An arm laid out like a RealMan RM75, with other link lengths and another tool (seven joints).
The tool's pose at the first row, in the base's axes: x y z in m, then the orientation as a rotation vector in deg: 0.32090 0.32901 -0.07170 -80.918 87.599 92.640
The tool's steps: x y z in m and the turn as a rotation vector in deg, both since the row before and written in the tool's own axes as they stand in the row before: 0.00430 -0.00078 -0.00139 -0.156 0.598 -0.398; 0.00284 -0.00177 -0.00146 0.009 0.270 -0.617; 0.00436 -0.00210 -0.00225 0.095 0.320 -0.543; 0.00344 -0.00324 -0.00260 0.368 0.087 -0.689; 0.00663 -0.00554 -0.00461 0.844 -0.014 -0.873; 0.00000 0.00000 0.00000 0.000 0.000 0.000; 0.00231 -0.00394 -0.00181 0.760 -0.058 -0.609; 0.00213 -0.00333 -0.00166 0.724 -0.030 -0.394; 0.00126 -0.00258 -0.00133 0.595 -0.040 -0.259; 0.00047 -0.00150 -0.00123 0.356 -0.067 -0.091; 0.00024 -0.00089 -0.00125 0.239 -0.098 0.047
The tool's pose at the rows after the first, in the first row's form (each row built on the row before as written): 0.32061 0.32668 -0.07564 -81.824 87.465 92.275; 0.32174 0.32494 -0.07864 -82.427 87.036 91.775; 0.32299 0.32211 -0.08299 -82.991 86.755 91.208; 0.32571 0.31951 -0.08686 -83.248 86.363 90.404; 0.33027 0.31468 -0.09406 -83.236 86.012 89.083; 0.33027 0.31468 -0.09406 -83.236 86.012 89.083; 0.33377 0.31328 -0.09721 -83.080 85.834 88.023; 0.33674 0.31190 -0.09997 -82.853 85.851 87.112; 0.33917 0.31087 -0.10172 -82.615 85.914 86.411; 0.34079 0.30991 -0.10239 -82.396 85.985 86.051; 0.34190 0.30886 -0.10264 -82.139 86.101 85.901
